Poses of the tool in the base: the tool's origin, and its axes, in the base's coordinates. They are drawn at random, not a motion.
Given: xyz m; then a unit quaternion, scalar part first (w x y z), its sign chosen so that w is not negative.
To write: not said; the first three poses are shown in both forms.
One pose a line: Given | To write
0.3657 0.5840 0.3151 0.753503 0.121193 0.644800 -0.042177 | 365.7 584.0 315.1 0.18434 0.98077 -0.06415 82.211
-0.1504 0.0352 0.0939 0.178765 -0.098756 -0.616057 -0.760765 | -150.4 35.2 93.9 -0.10037 -0.62614 -0.77322 159.404
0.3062 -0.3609 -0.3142 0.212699 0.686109 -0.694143 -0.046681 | 306.2 -360.9 -314.2 0.70218 -0.71040 -0.04777 155.439
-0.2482 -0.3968 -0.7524 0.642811 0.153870 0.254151 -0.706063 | -248.2 -396.8 -752.4 0.20087 0.33178 -0.92172 99.996
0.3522 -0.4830 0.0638 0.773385 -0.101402 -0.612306 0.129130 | 352.2 -483.0 63.8 -0.15996 -0.96588 0.20370 78.682
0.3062 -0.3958 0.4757 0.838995 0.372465 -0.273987 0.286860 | 306.2 -395.8 475.7 0.68450 -0.50352 0.52718 65.932
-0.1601 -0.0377 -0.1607 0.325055 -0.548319 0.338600 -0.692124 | -160.1 -37.7 -160.7 -0.57981 0.35804 -0.73187 142.062
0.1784 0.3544 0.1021 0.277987 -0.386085 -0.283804 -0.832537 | 178.4 354.4 102.1 -0.40193 -0.29545 -0.86670 147.720
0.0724 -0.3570 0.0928 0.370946 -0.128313 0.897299 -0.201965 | 72.4 -357.0 92.8 -0.13817 0.96624 -0.21748 136.452
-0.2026 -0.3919 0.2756 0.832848 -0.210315 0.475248 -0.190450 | -202.6 -391.9 275.6 -0.37997 0.85862 -0.34408 67.215
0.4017 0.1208 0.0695 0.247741 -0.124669 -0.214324 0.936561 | 401.7 120.8 69.5 -0.12868 -0.22122 0.96670 151.312
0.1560 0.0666 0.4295 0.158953 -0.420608 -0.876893 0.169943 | 156.0 66.6 429.5 -0.42602 -0.88819 0.17213 161.708
